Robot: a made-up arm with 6 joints. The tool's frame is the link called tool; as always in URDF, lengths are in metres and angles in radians. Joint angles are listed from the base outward.
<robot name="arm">
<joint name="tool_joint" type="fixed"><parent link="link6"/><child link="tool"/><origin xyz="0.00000 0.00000 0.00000" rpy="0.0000 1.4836 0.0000"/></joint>
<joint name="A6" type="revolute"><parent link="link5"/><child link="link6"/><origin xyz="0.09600 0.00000 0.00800"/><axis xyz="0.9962 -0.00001 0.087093"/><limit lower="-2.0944" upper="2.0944"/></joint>
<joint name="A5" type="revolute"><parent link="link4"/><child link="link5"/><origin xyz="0.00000 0.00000 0.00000"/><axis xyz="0.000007 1 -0.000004"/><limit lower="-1.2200" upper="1.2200"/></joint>
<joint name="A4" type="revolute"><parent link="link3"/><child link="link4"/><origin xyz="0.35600 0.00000 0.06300"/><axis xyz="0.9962 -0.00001 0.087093"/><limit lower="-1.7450" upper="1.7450"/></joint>
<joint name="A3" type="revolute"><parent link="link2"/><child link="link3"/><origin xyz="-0.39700 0.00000 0.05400"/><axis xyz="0.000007 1 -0.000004"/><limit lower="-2.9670" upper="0.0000"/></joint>
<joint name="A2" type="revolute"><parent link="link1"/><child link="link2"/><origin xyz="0.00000 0.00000 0.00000"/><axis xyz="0.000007 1 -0.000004"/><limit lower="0.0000" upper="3.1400"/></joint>
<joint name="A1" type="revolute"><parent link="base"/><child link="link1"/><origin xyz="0.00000 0.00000 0.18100"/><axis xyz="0 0 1"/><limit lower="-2.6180" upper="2.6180"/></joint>
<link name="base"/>
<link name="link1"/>
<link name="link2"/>
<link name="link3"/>
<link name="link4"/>
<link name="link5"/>
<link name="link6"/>
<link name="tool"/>
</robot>
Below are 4 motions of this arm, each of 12 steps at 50 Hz.
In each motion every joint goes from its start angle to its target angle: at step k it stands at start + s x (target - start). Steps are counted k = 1, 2, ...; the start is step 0. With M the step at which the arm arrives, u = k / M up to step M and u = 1 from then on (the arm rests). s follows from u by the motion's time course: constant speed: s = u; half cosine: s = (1 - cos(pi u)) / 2; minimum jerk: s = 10 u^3 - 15 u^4 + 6 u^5.
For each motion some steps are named. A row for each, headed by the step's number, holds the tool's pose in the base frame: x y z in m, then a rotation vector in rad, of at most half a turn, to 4 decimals.
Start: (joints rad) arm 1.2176 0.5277 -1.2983 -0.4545 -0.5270 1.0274
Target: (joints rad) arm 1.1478 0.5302 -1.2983 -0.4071 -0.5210 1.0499
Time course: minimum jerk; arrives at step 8
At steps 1, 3, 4, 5, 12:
1: -0.0483 -0.0699 0.8122 -0.3233 0.1815 1.8532
3: -0.0489 -0.0689 0.8124 -0.3129 0.1887 1.8515
4: -0.0494 -0.0680 0.8125 -0.3038 0.1948 1.8501
5: -0.0499 -0.0672 0.8127 -0.2946 0.2007 1.8486
12: -0.0504 -0.0661 0.8129 -0.2833 0.2077 1.8467

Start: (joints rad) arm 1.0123 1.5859 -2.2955 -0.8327 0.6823 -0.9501
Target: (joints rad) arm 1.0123 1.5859 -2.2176 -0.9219 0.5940 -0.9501
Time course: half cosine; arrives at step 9
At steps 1, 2, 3, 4, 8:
1: 0.2349 0.2908 0.8810 -1.1527 0.7185 -0.8567
2: 0.2358 0.2925 0.8798 -1.1544 0.7112 -0.8645
3: 0.2372 0.2950 0.8778 -1.1571 0.6999 -0.8765
4: 0.2388 0.2980 0.8753 -1.1607 0.6857 -0.8909
8: 0.2439 0.3086 0.8665 -1.1740 0.6346 -0.9386

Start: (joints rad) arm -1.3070 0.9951 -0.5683 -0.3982 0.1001 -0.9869
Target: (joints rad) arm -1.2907 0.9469 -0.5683 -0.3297 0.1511 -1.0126
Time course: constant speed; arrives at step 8
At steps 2, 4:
2: 0.0656 -0.2550 0.4149 -0.0526 2.4785 -1.5551
4: 0.0655 -0.2515 0.4169 -0.0417 2.4750 -1.5502

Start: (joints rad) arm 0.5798 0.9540 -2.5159 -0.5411 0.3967 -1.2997
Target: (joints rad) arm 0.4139 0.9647 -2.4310 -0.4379 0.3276 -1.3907
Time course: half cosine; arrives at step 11
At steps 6, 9, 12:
6: -0.1657 -0.1052 0.9873 -0.2182 0.2901 -1.3333
9: -0.1588 -0.0874 0.9889 -0.2376 0.2854 -1.3886
12: -0.1570 -0.0835 0.9893 -0.2419 0.2846 -1.4010

